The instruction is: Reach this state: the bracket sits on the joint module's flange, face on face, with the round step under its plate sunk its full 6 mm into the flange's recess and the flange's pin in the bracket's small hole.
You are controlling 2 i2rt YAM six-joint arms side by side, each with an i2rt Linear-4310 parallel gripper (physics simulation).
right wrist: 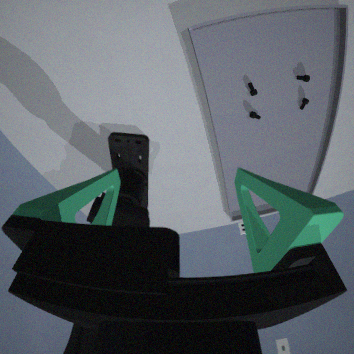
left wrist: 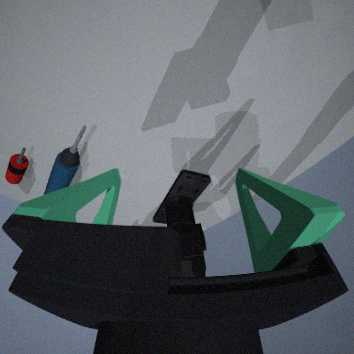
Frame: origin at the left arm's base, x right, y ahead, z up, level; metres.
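Where they show: left gripper, fingertip midpoint: (left wrist: 177, 174); right gripper, fingertip midpoint: (right wrist: 176, 174); left arm's base, link origin: (left wrist: 177, 200); right arm's base, link origin: (right wrist: 131, 175).
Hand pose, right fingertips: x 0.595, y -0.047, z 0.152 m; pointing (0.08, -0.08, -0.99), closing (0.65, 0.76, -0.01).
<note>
Things, the pixels of their top centre, and the offset from my right fingertips. "*": a spot on its surface instead.
- grey tray, top centre: (right wrist: 279, 147) dx +0.161, dy +0.100, dz -0.136 m
- blue-handled driver, surface spot: (left wrist: 62, 172) * dx -0.530, dy +0.289, dz -0.111 m
- short red cylinder, top centre: (left wrist: 13, 169) dx -0.562, dy +0.390, dz -0.118 m
Neither the bracket nor the joint module with its flange shows in the left wrist view or the right wrist view, so how they stand to each other cannot be told. My left gripper (left wrist: 177, 174) has its green fingers wide apart, open and empty, above the pale table top. My right gripper (right wrist: 176, 174) is also open and empty, with its fingers wide apart. It is above the table beside the near end of a grey tray (right wrist: 270, 160), which lies at the right in the right wrist view.
Several black screws (right wrist: 252, 89) (right wrist: 303, 78) lie in the tray. A blue-handled driver (left wrist: 62, 172) and a short red cylinder (left wrist: 17, 167) with a thin shaft are at the left wrist view's left. A black arm part with a holed plate (left wrist: 190, 184) (right wrist: 129, 147) shows in both views. Shadows cross the table.
</note>
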